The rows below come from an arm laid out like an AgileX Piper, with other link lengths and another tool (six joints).
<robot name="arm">
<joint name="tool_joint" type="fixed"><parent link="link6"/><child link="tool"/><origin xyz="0.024 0.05 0.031" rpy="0 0.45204 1.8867"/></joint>
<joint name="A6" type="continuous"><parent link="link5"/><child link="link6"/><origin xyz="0 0.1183 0" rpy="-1.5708 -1.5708 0"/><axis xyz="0 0 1"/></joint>
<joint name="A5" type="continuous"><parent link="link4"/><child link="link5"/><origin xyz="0 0 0" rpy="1.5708 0 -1.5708"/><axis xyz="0 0 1"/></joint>
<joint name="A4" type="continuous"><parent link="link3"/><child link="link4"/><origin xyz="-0.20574 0.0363 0" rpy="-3.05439 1.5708 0"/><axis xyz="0 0 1"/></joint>
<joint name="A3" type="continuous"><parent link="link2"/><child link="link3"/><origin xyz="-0.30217 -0.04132 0" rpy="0 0 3.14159"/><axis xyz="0 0 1"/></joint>
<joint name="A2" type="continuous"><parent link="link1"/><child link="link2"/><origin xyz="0 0 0" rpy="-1.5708 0 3.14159"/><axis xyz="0 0 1"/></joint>
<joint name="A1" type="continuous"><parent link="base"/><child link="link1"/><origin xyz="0 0 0.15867" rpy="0 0 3.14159"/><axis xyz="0 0 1"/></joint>
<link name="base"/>
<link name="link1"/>
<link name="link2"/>
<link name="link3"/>
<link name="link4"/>
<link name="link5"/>
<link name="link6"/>
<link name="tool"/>
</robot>
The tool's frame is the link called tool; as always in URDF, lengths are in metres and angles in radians. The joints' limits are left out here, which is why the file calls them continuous.
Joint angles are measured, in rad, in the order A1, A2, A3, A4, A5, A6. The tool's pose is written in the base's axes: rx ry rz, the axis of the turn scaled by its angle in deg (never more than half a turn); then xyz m. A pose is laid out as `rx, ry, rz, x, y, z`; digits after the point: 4 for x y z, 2 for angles.
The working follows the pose.
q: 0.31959, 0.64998, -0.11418, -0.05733, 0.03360, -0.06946
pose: -119.21, -4.11, -112.64, 0.1177, 0.0704, 0.2726
Where each joint sits with the arm in this pose, in the base's axes (m; each line is computed from the numbers above, not from the rounded line before):
A1: 0.0000 0.0000 0.1587
A2: 0.0000 0.0000 0.1587
A3: -0.2046 -0.0677 0.3744
A4: -0.0191 -0.0063 0.3006
A5: -0.0191 -0.0063 0.3006
A6: 0.0805 0.0264 0.2458
the tool: 0.1177 0.0704 0.2726

